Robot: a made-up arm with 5 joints.
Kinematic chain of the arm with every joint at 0, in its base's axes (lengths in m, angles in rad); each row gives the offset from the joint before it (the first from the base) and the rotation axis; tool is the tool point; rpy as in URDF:
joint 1: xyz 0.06 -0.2 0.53 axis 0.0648 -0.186 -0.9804
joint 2: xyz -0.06 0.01 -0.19 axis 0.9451 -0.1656 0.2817
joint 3: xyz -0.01 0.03 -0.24 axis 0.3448 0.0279 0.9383
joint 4: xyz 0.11 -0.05 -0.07 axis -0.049 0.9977 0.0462
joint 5: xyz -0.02 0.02 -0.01 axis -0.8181 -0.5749 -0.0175
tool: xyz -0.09 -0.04 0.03 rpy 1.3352 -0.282 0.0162
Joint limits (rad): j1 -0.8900..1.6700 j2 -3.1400..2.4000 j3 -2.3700..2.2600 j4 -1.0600..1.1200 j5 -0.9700..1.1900
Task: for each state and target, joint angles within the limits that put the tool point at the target. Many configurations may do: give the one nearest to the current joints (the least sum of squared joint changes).
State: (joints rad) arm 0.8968 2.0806 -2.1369 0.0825 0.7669
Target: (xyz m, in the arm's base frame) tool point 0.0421 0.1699 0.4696
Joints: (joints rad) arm 0.7790 2.3678 -2.2502 -0.4321 0.9506
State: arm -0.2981 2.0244 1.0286 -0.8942 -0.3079
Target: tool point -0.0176 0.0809 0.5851
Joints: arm 0.3201 2.3973 1.0391 -0.4542 -0.4778
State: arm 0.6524 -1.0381 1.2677 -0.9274 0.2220
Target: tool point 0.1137 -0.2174 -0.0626
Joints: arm 1.1851 -0.3281 0.9119 -1.0437 -0.1116
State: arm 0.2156 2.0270 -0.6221 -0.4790 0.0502
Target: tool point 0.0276 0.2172 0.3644
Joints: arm 0.1620 1.8737 -0.4947 -1.0600 0.3575
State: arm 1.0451 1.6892 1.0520 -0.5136 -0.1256
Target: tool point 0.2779 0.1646 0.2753
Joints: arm 0.6410 1.2158 1.0683 -0.9595 0.0249
